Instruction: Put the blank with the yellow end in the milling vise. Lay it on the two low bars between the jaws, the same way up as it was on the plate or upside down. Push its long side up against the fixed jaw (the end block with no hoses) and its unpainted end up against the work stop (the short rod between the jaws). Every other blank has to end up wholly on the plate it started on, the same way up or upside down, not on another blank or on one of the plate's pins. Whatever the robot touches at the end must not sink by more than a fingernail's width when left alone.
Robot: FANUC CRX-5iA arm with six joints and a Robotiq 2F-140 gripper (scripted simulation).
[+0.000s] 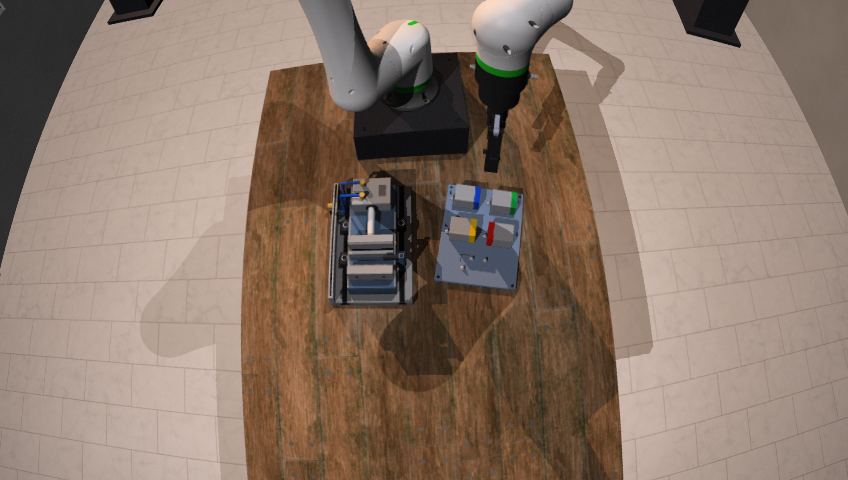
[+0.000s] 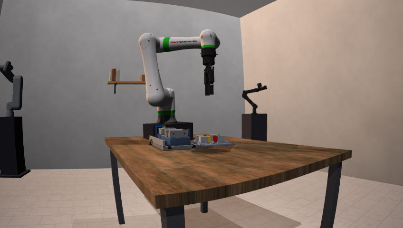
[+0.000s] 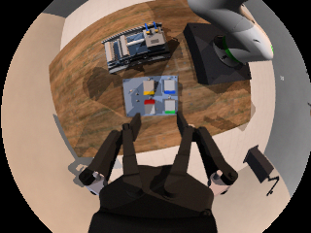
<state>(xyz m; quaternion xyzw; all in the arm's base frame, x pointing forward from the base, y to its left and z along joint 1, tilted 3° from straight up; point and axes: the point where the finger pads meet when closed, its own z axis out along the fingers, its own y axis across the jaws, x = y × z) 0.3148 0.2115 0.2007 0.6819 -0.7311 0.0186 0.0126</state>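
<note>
The yellow-ended blank is 290 mm below my hand, 50 mm to the right of it and 40 mm ahead of it. Round my hand: red-ended blank 290 mm below, 50 mm ahead, 40 mm to the left; then blue-ended blank 290 mm below, 50 mm behind, 40 mm to the right; then green-ended blank 290 mm below, 50 mm to the left, 40 mm behind.
</note>
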